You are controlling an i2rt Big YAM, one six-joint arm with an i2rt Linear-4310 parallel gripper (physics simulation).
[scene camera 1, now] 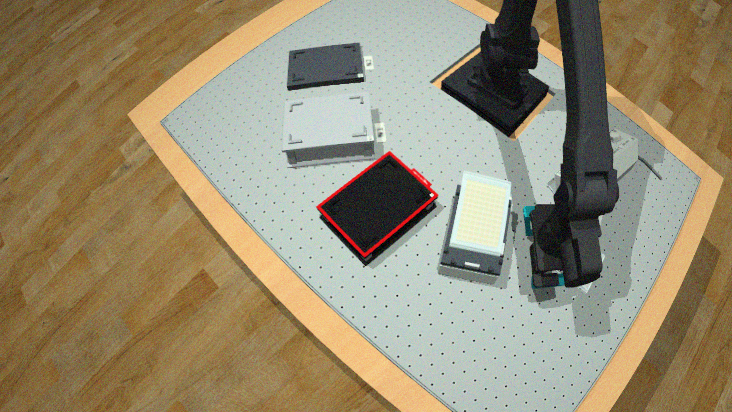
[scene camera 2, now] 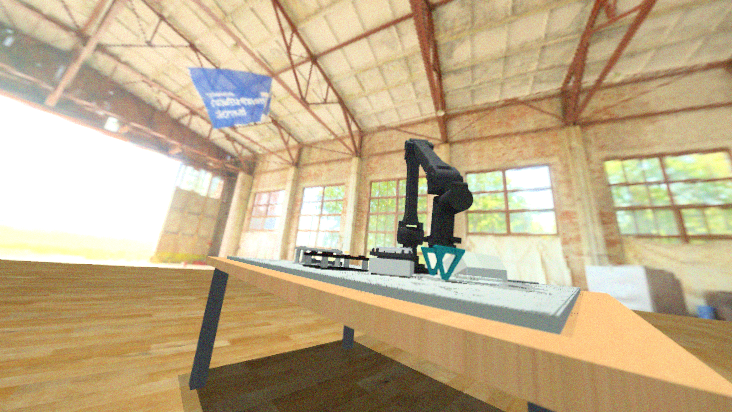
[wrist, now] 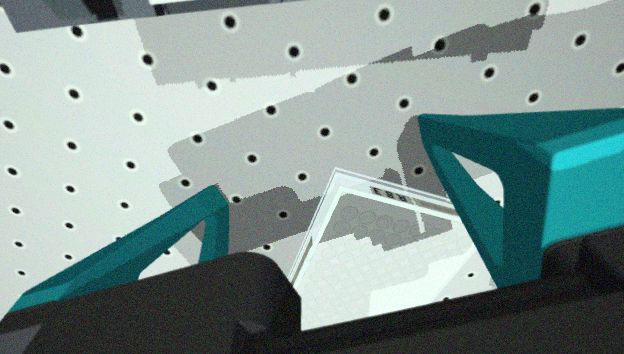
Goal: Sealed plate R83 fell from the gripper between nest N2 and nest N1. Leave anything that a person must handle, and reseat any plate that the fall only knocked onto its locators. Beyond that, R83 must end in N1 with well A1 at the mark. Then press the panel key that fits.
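Places are measured from the arm's base along level axes (x back, y right, z up), in metres.
Pixels of known places: gripper, fingertip midpoint: (scene camera 1: 532, 260) (scene camera 2: 438, 277) (wrist: 314, 164); arm's base, link origin: (scene camera 1: 498, 86).
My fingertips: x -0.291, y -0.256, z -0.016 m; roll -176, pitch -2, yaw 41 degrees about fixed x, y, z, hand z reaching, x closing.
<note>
Ahead of a thing's pixels: the offset from my fingertips to its top centre. "spot": to the spot under its first point.
Clear plate R83 {dx +0.055, dy -0.063, dz +0.009 m} (wrist: 345, 280) lies on the pegboard in the wrist view, turned at an angle to the fingers; its label shows upside down and well A1 cannot be made out. In scene camera 1 the arm hides most of it. My gripper (scene camera 1: 544, 251) (scene camera 2: 440, 275) (wrist: 314, 164) is open and empty, low over the board, its fingers spread above R83's near end. A plate with cream wells {dx -0.017, dy +0.119, dz +0.076 m} (scene camera 1: 480, 213) sits on a dark nest {spot: dx -0.097, dy +0.082, dz +0.056 m} (scene camera 1: 471, 264). A raised grey nest {dx -0.029, dy +0.447, dz +0.060 m} (scene camera 1: 327, 121), a flat dark nest {dx +0.110, dy +0.593, dz +0.018 m} (scene camera 1: 325, 66) and a red-outlined black nest {dx -0.094, dy +0.273, dz +0.041 m} (scene camera 1: 378, 205) hold no visible plate. Nest labels are unreadable.
A light grey panel box {dx +0.247, dy -0.022, dz +0.079 m} (scene camera 1: 624, 148) (scene camera 2: 483, 266) with a cable stands behind the forearm; its keys are hidden. The cream-welled plate and its nest stand close beside the gripper. The arm base (scene camera 1: 494, 99) is at the table's back. A wooden rim {spot: dx -0.322, dy +0.190, dz -0.018 m} (scene camera 1: 327, 341) borders the pegboard.
</note>
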